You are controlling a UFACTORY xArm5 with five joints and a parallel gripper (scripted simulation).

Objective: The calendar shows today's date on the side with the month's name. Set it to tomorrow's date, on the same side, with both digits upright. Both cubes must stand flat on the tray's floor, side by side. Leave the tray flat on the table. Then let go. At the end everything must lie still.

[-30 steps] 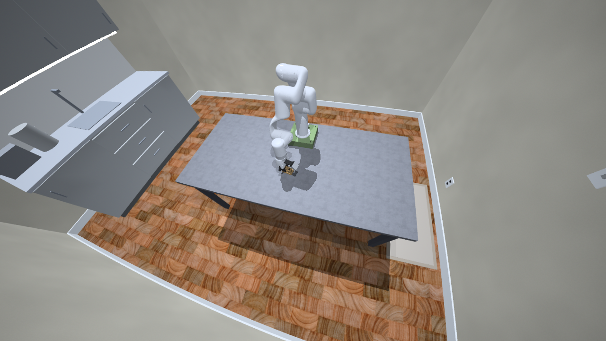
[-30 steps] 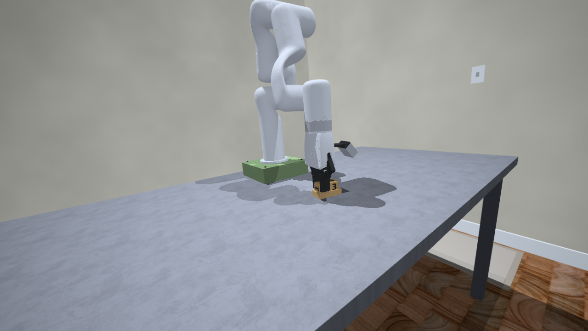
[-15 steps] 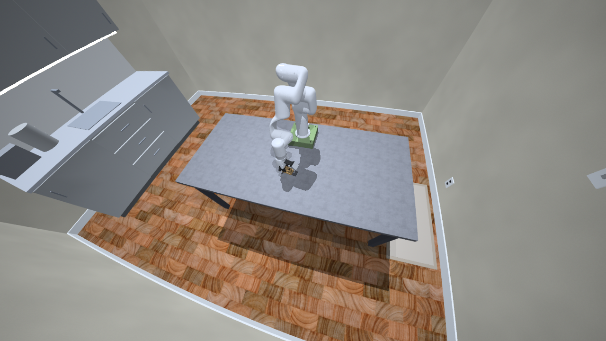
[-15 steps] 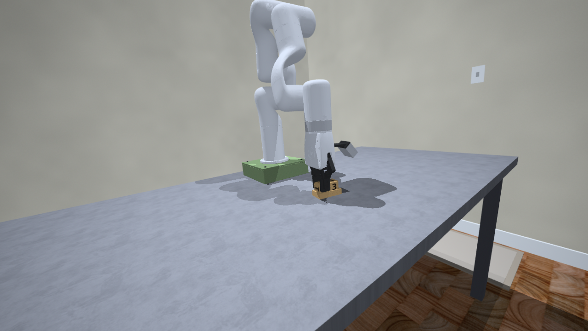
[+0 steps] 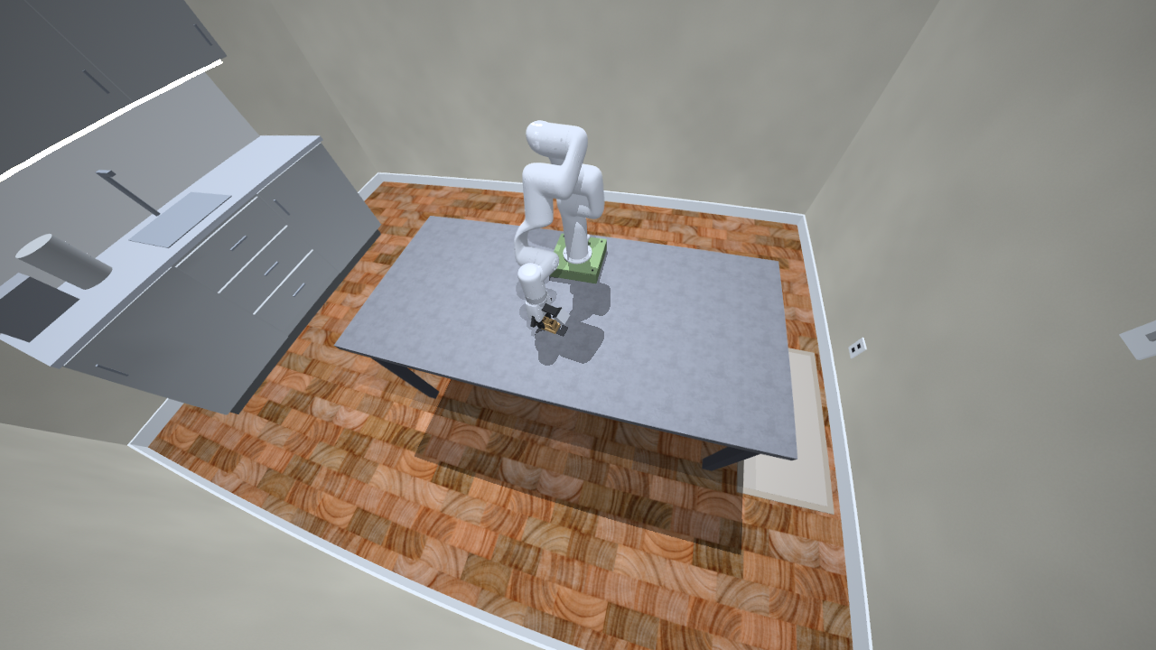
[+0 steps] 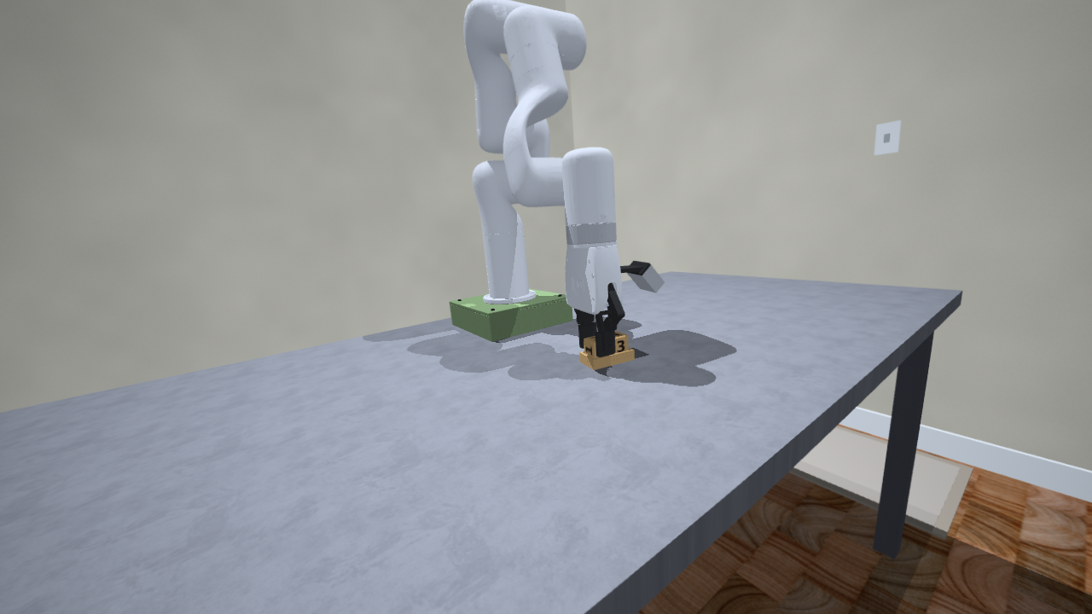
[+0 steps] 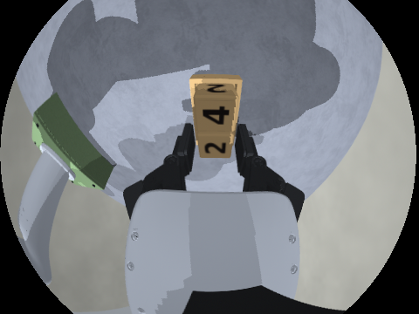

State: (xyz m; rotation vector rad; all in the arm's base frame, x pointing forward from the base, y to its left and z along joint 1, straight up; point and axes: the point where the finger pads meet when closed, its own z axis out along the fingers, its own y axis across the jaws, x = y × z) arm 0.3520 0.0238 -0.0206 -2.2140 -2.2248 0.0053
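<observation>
Now: the wooden calendar tray 30 mm below my hand and 20 mm to the left of it.
</observation>
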